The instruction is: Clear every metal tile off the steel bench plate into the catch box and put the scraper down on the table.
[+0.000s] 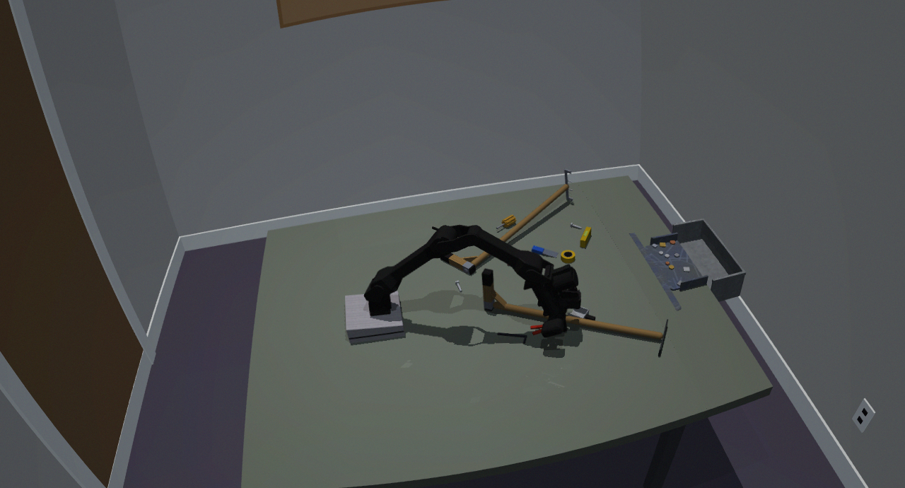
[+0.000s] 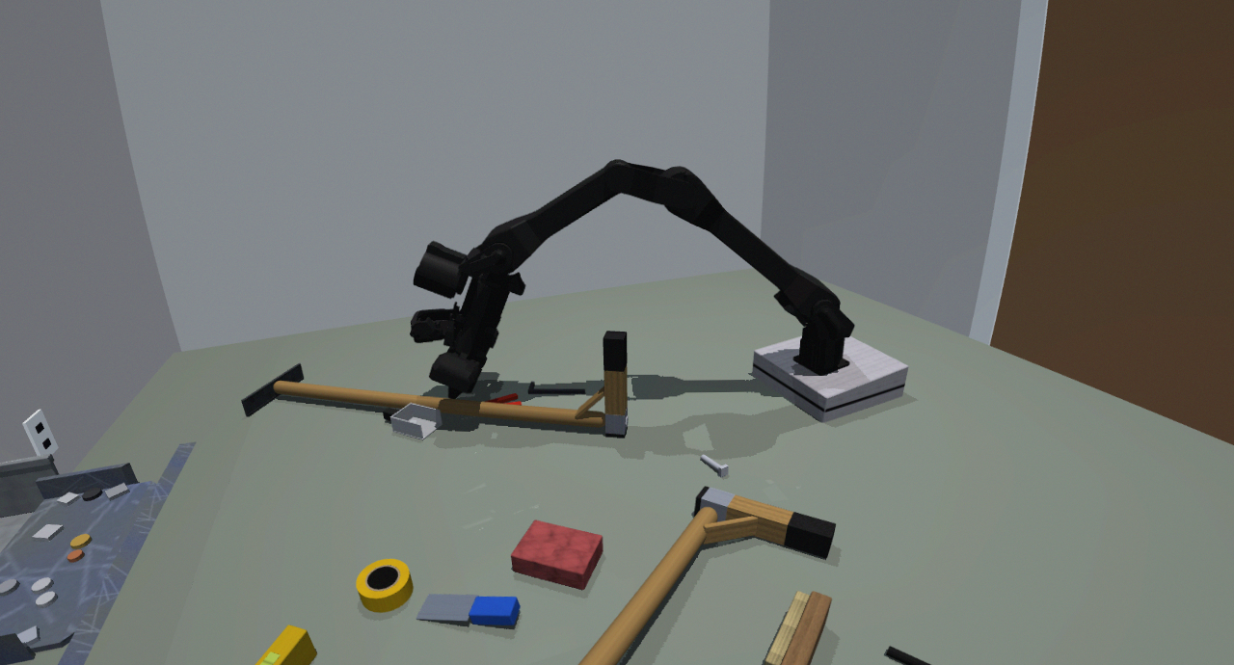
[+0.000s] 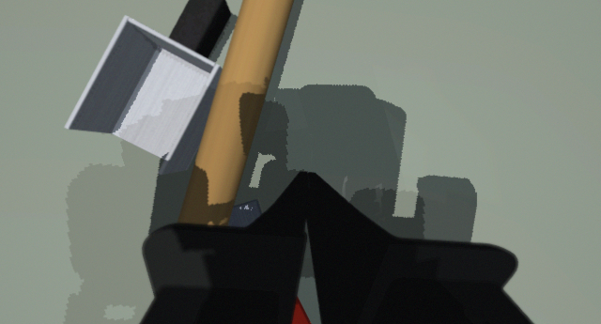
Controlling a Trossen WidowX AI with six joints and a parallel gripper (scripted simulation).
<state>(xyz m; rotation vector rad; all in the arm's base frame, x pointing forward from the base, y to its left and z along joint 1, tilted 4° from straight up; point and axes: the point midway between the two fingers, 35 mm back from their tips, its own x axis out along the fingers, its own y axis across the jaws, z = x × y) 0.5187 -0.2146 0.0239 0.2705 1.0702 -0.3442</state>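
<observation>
Right now my gripper tip is 40 mm short of the long scraper, 30 mm to the right of it and 50 mm below it. Also, from my gripper tip: hex key (140 mm behind, 20 mm to the left, 10 mm below); then metal bracket (80 mm ahead, 40 mm to the left); then tape roll (120 mm ahead, 350 mm to the left).
</observation>
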